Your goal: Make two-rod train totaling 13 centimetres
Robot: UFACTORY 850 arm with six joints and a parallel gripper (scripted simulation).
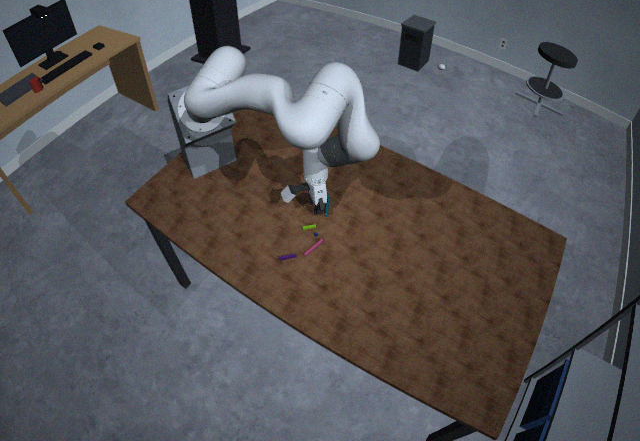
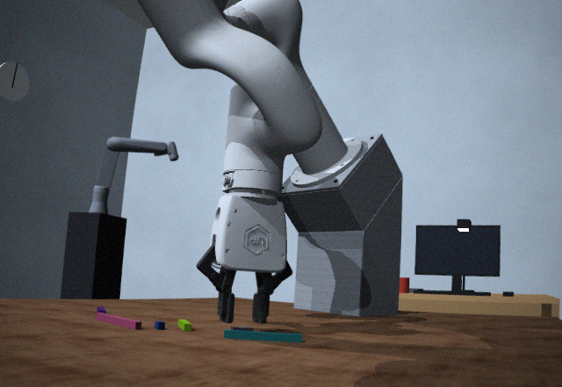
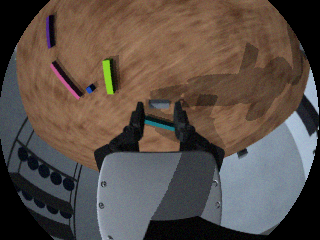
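My gripper is now 3 cm above the grey rod. The rest, counted from my hand: blue rod (6 cm ahead, 10 cm to the right, 3 cm below); turquoise rod (3 cm ahead, 4 cm to the left, 3 cm below); lime rod (2 cm ahead, 8 cm to the right, 3 cm below).
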